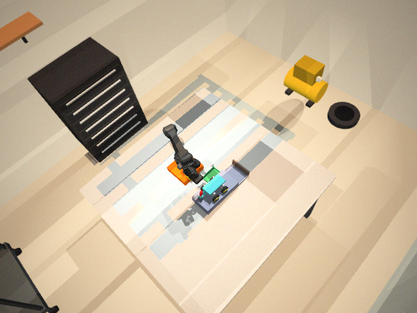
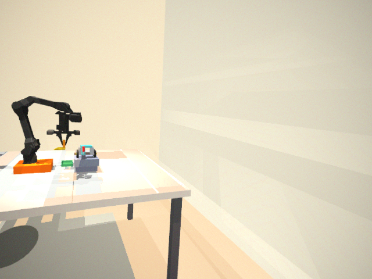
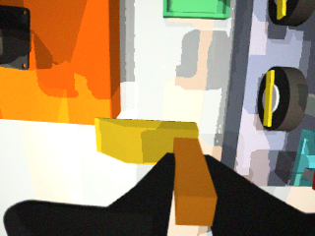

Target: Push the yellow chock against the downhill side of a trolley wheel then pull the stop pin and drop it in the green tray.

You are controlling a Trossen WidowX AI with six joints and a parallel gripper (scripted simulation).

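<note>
Right now my gripper tip is 13 cm short of the cyan trolley, 8 cm to the right of it and 6 cm above it. Also, from my gripper tip: yellow chock: 2 cm behind, 1 cm below; ramp: 12 cm below, 12 cm ahead, 9 cm to the left; stop pin: 12 cm ahead, 4 cm below, 2 cm to the right.
</note>
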